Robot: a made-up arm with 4 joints.
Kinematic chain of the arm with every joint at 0, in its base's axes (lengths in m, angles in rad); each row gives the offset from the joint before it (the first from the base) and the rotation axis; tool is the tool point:
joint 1: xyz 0 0 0.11 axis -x
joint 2: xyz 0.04 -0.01 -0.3 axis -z
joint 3: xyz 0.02 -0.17 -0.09 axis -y
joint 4: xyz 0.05 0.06 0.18 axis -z
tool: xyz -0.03 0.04 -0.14
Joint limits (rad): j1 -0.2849..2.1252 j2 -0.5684..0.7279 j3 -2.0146..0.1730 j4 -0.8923..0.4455
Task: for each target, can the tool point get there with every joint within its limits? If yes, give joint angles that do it. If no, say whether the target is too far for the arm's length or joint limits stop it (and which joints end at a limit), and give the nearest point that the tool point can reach.
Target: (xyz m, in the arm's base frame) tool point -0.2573 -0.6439 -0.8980
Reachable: no: too far | nearest point 0.0285 -0.2427 -0.2700 | short by 0.798 m
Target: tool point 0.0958 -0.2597 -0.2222
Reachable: yes | joints 0.4691 0.1197 -1.4249 0.2286
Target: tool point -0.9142 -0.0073 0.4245
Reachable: no: too far | nearest point -0.0222 -0.2457 0.3792 | short by 0.924 m
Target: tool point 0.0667 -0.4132 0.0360
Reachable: yes | joints 1.1359 0.3413 -1.7672 -0.3446
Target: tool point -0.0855 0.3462 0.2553
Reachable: no: joint limits stop it (at a limit: joint 1, joint 2, joint 3, joint 4) | nearest point 0.1172 0.0649 -0.2291 | short by 0.596 m
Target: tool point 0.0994 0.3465 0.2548
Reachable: no: joint limits stop it (at a limit: joint 1, joint 2, joint 3, joint 4) | nearest point 0.1172 0.0649 -0.2291 | short by 0.560 m
